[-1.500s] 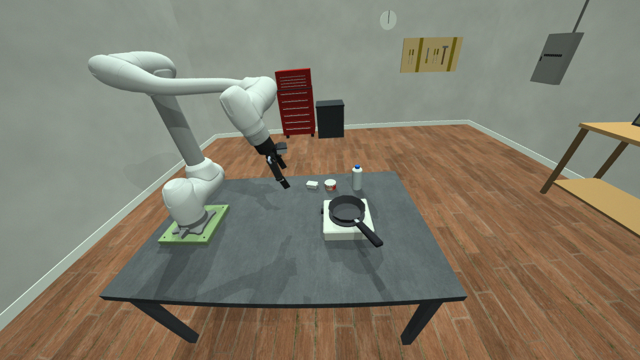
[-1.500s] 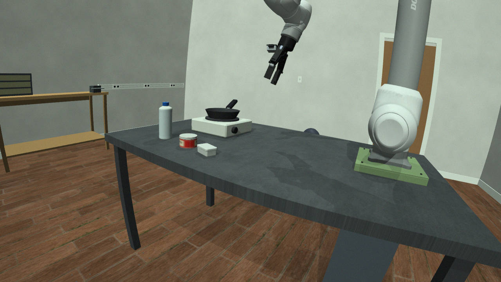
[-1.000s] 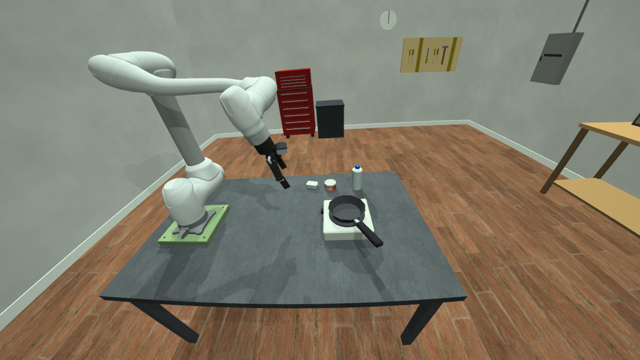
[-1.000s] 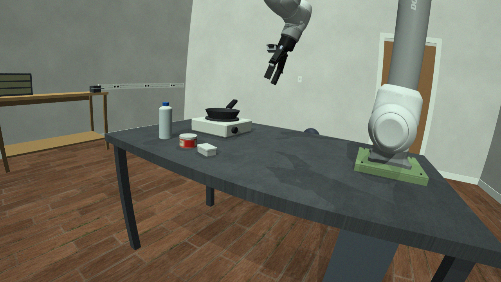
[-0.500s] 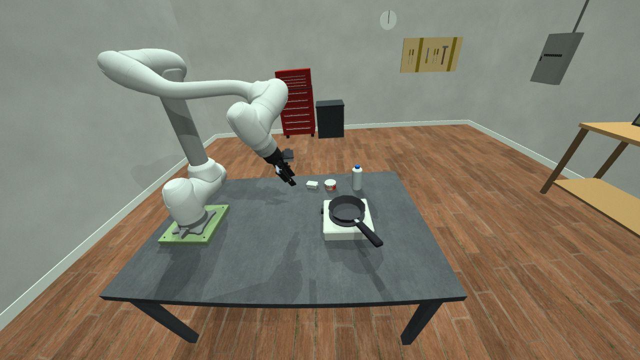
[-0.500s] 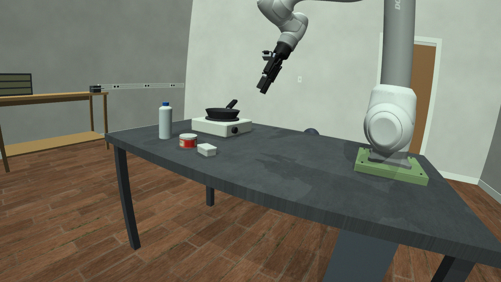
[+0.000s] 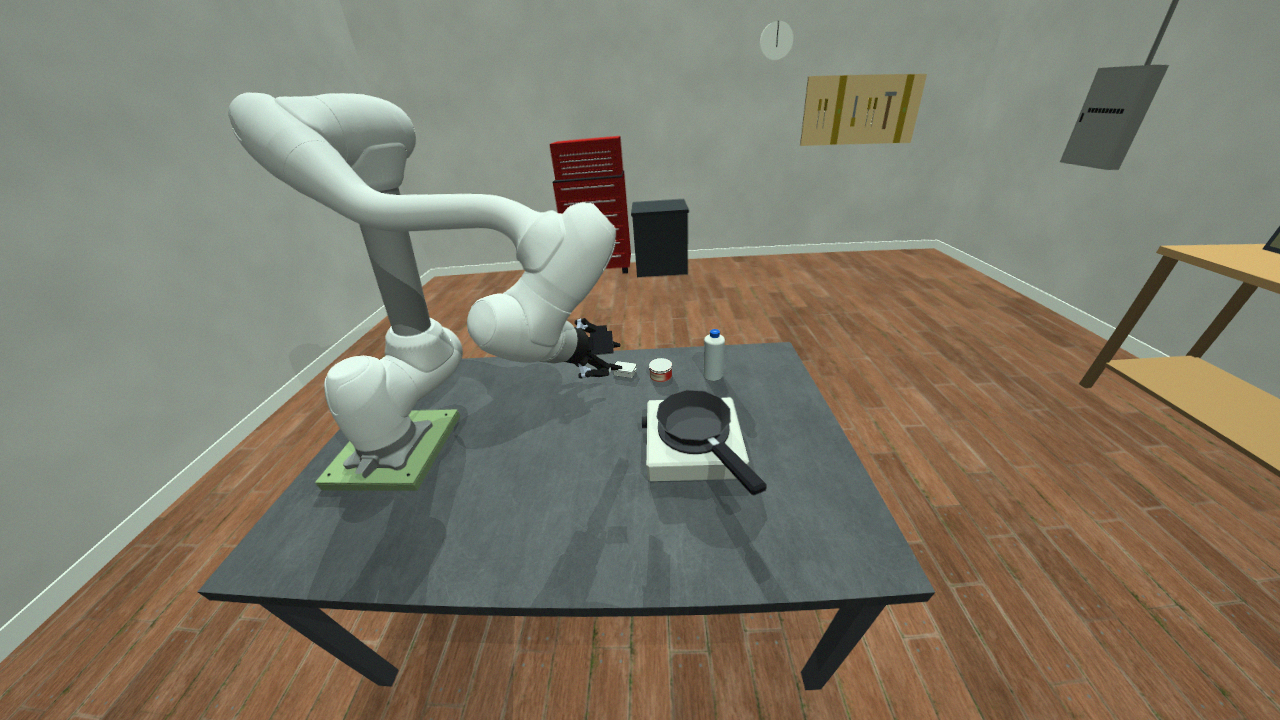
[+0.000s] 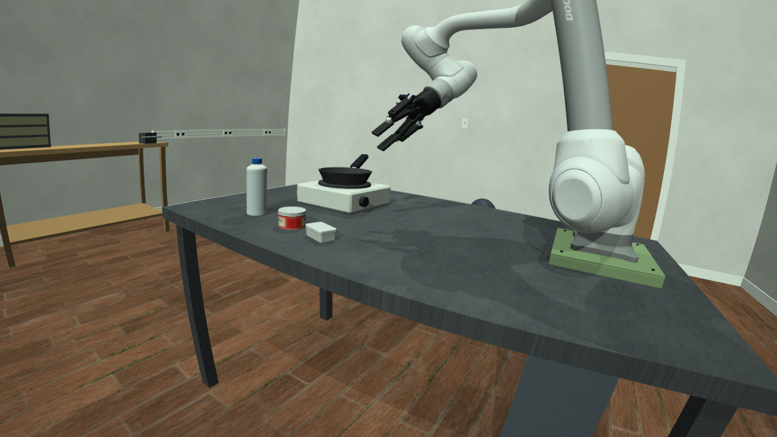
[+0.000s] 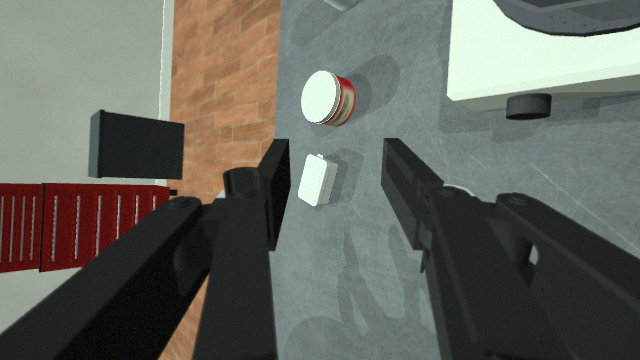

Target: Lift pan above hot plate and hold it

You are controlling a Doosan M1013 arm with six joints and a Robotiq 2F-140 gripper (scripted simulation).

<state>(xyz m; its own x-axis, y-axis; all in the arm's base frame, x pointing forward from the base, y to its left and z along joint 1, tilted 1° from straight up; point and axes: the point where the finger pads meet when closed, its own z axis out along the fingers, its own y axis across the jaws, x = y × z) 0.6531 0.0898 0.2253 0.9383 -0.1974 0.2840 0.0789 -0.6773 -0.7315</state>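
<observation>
Right now my hand is 22 cm short of the black pan, 14 cm above it and 13 cm to the left of it. Round my hand: small white box 27 cm to the left, 23 cm below, 1 cm behind; then hot plate 21 cm below, 18 cm ahead, 8 cm to the right; then white bottle 29 cm ahead, 24 cm to the left, 17 cm below.
</observation>
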